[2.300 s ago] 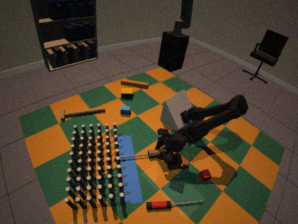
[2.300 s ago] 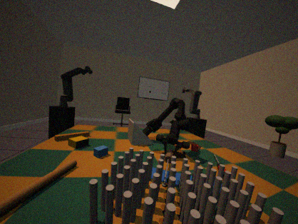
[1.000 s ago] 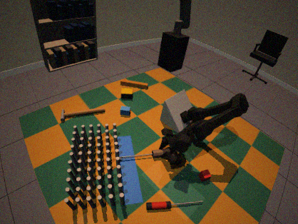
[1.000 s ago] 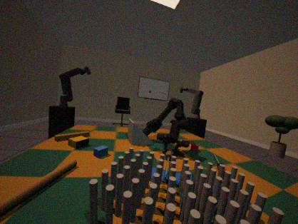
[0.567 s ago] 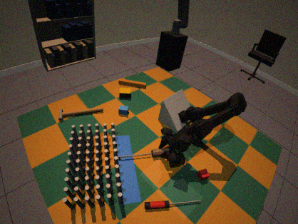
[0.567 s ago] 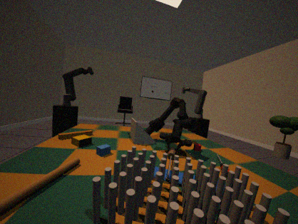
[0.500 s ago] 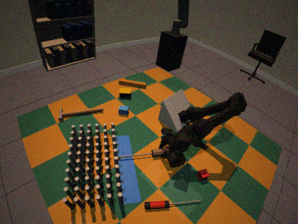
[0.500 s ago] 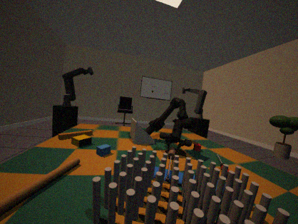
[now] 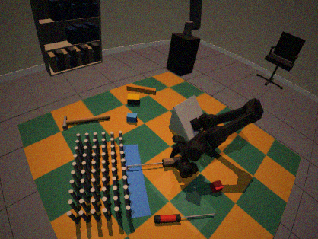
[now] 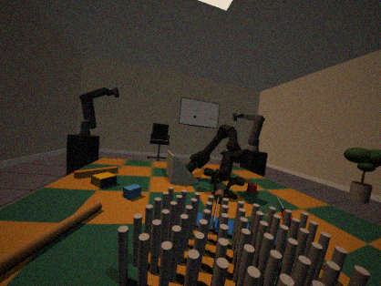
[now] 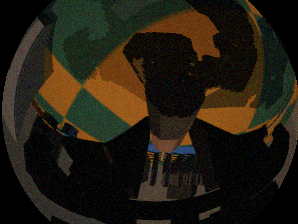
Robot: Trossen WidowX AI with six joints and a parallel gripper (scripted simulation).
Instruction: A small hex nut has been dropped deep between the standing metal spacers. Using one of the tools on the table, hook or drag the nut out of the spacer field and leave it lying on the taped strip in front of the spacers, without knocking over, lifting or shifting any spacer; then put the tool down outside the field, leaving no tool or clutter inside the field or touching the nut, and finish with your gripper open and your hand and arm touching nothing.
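Now: the thin hook tool 90 mm ahead of my gripper tip and 50 mm to the right of it. Also, from my gripper tip: blue taped strip (180 mm ahead, 60 mm to the right, 20 mm below); red cube (70 mm behind, 230 mm to the left); blue cube (40 mm behind, 370 mm to the right).
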